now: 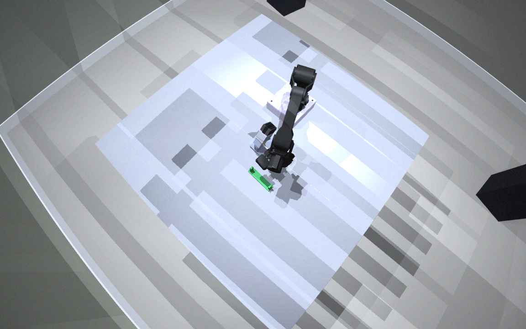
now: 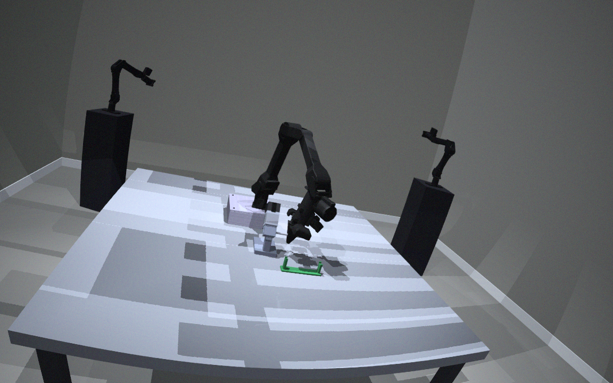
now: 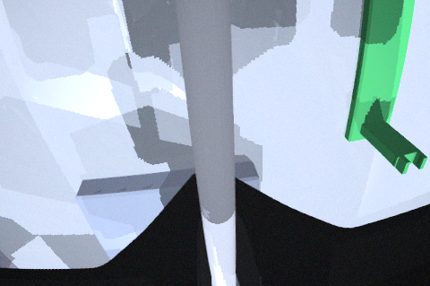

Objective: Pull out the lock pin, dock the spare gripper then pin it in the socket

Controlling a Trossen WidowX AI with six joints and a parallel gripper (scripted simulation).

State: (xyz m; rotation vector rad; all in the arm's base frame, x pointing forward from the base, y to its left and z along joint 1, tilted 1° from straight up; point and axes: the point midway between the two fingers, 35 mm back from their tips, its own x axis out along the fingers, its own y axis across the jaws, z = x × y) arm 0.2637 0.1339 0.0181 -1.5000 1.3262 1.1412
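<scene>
Right now my gripper tip is 70 mm to the left of the socket. From my gripper tip the other things lie so: spare gripper (80 mm to the right, 70 mm above, 20 mm behind); then cradle (100 mm ahead, 60 mm to the left, 30 mm below).
</scene>
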